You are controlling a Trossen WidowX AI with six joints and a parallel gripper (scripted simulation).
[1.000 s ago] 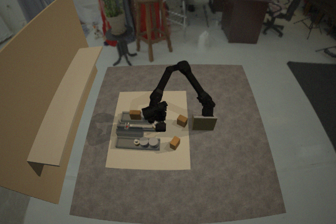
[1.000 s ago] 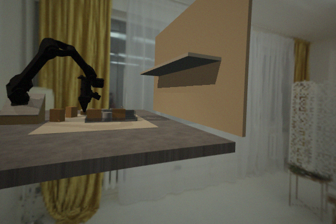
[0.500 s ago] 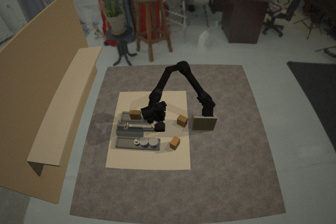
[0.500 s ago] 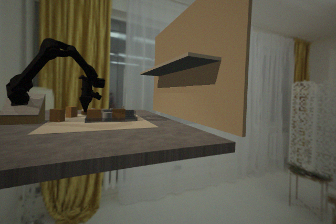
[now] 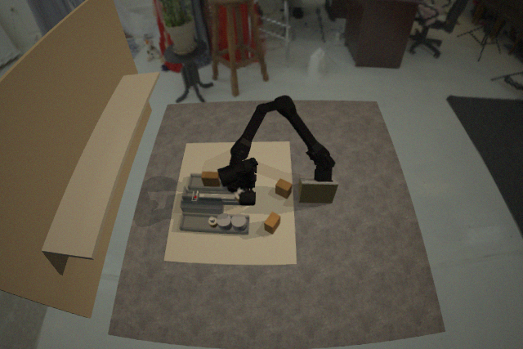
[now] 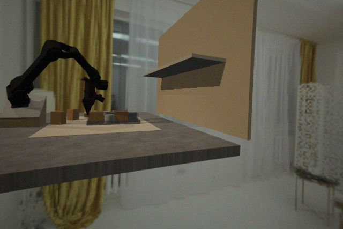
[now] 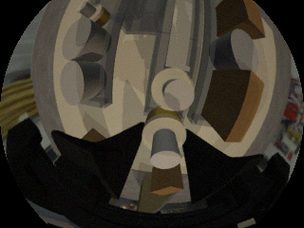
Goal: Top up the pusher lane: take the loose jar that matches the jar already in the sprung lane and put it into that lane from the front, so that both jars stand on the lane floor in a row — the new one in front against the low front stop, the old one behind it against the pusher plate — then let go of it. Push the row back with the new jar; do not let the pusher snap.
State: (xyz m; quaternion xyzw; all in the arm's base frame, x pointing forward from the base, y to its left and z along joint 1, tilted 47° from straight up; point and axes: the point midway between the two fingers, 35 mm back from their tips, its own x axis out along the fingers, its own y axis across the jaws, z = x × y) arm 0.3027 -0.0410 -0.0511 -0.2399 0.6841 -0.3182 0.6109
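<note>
The beige mat lies 80 mm ahead of my gripper tip, 50 mm below it and 30 mm to the right of it. Also, from my gripper tip: small pale jar (160 mm ahead, 110 mm to the left, 10 mm below); then wall shelf (530 mm ahead, 320 mm above, 50 mm to the right); then grey lane rack (180 mm ahead, 30 mm below, 10 mm to the left).
</note>
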